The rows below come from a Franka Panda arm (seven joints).
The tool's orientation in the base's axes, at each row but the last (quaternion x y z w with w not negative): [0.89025 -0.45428 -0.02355 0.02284]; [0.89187 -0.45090 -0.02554 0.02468]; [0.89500 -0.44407 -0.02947 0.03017]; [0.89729 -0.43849 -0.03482 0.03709]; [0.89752 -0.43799 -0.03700 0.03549]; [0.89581 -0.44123 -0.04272 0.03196]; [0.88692 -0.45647 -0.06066 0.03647]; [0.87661 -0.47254 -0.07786 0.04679]
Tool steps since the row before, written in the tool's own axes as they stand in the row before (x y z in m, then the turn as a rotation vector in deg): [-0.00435 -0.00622 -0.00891 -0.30 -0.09 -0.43]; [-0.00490 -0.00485 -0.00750 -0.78 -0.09 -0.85]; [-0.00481 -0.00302 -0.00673 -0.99 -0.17 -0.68]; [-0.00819 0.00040 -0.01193 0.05 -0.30 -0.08]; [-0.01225 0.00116 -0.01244 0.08 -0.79 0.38]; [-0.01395 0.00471 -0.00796 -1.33 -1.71 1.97]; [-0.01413 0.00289 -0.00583 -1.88 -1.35 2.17]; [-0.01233 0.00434 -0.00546 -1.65 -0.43 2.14]
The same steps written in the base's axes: [0.00303 0.00734 0.00860 -0.08 0.30 0.43]; [0.00150 0.00698 0.00727 -0.33 0.70 0.86]; [0.00003 0.00584 0.00659 -0.41 0.91 0.69]; [-0.00420 0.00665 0.01215 0.27 0.15 0.05]; [-0.00721 0.00934 0.01292 0.63 0.41 -0.46]; [-0.01134 0.00835 0.00904 0.33 2.06 -2.06]; [-0.00964 0.00988 0.00717 -0.30 2.29 -2.17]; [-0.00925 0.00797 0.00718 -0.93 1.60 -2.02]
